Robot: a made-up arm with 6 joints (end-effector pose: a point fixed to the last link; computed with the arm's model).
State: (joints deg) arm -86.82 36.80 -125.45 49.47 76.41 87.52
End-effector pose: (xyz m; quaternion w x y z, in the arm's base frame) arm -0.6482 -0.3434 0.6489 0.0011 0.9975 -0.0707 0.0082
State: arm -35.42 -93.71 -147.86 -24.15 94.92 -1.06
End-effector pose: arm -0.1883 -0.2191 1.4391 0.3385 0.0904 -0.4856 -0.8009
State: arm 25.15 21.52 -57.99 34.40 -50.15 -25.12
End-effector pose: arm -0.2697 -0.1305 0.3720 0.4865 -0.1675 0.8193 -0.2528
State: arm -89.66 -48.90 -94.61 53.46 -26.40 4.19
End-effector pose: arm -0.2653 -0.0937 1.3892 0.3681 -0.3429 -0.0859 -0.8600
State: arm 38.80 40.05 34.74 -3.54 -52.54 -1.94
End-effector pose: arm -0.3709 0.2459 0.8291 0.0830 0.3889 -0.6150 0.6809
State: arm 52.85 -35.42 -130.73 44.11 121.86 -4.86
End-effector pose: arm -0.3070 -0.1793 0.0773 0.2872 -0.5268 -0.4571 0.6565
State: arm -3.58 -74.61 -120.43 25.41 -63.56 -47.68
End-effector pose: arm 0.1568 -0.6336 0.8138 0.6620 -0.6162 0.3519 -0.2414
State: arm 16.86 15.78 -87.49 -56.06 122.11 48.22
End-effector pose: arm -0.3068 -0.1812 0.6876 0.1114 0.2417 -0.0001 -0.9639
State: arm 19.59 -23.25 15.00 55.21 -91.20 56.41
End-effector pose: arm -0.1639 -0.0380 0.3050 0.0800 -0.0912 0.3972 -0.9097
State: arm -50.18 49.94 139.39 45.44 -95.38 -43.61
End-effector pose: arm -0.2282 -0.1617 0.2121 0.7246 0.5548 0.0849 0.4000
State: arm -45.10 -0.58 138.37 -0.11 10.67 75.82
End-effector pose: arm -0.3849 -0.8058 0.2092 0.5273 -0.0855 -0.8418 0.0777
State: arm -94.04 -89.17 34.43 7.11 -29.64 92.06
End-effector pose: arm -0.2403 -0.4102 1.2958 0.8000 0.0474 -0.5980 -0.0089
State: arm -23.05 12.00 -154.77 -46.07 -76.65 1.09
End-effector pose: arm -0.4660 -0.5365 0.2360 0.1005 0.3820 -0.8571 -0.3307
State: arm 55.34 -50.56 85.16 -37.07 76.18 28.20
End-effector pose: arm 0.1441 0.3632 -0.2982 0.1707 -0.3298 0.9109 0.1798
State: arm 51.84 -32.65 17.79 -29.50 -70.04 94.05
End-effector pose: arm -0.3467 0.2927 0.2980 0.5434 -0.5472 -0.3610 0.5244
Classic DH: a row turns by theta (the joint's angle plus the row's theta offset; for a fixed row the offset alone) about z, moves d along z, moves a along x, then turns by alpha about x. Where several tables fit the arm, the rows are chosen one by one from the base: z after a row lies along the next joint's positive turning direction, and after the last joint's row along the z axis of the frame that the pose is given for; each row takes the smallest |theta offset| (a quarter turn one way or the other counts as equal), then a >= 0, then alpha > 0; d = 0 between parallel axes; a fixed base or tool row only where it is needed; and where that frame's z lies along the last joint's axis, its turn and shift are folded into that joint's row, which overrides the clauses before.
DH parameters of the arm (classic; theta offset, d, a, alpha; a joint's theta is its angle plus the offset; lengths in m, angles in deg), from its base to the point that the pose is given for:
base (fixed): -85.03 0.7696 -0.0079 -75.72
joint 1: 34.77 -0.0859 0.1318 -40.44
joint 2: 11.31 0.467 0.343 -144.82
joint 3: 44.08 0.6143 -0.2556 -95.84
joint 4: 18.21 0.1127 -0.0687 81.67
joint 5: 86.8 0.1032 0.155 69.11
joint 6: -81.08 -0.0207 -0.046 -90
tool (fixed): 180 0.053 0 0

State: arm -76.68 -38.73 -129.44 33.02 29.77 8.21
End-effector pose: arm -0.4518 -0.4158 1.4294 0.3619 0.2032 0.0264 -0.9094
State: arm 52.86 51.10 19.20 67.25 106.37 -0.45
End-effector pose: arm -0.6023 0.1794 0.8856 0.1374 0.6373 0.0677 -0.7552
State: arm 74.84 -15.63 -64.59 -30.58 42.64 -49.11
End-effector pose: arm -0.2316 -0.1551 0.5312 0.3456 -0.4219 0.5388 -0.6421
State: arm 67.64 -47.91 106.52 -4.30 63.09 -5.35
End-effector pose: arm 0.0301 0.4924 -0.3014 0.1947 -0.2382 0.8906 0.3350
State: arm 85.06 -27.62 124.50 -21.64 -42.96 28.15
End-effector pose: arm -0.3027 0.7774 0.1972 0.2353 -0.4796 0.1469 0.8325
